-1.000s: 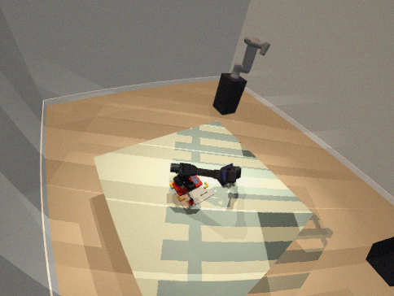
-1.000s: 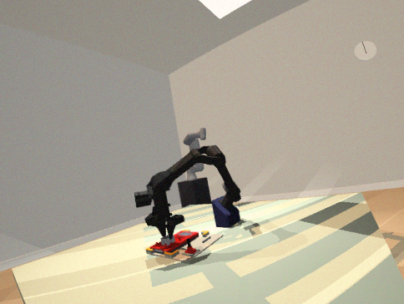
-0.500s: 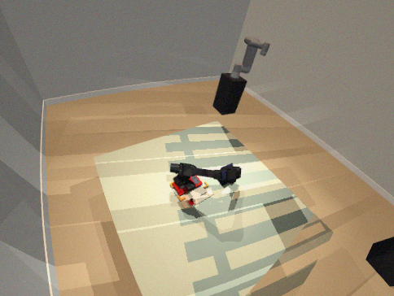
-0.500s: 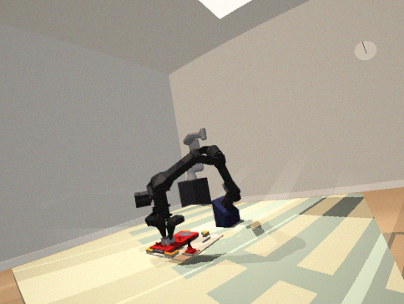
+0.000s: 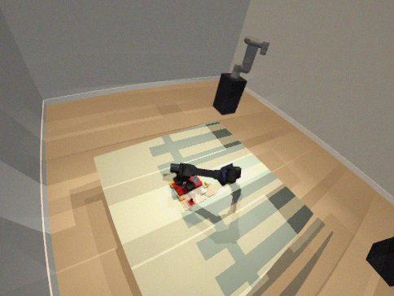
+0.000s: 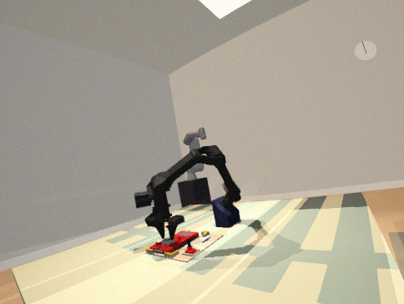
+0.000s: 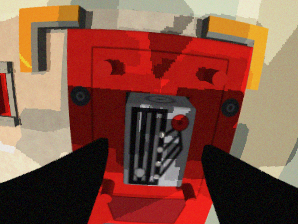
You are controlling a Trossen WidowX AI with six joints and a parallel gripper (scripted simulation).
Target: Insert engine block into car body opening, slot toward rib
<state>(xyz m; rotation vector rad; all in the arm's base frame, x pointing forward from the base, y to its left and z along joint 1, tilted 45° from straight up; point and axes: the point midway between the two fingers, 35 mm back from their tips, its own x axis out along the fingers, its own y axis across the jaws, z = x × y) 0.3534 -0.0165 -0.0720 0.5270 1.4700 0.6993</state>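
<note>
Now: the grey engine block 20 mm below my gripper tip.
</note>
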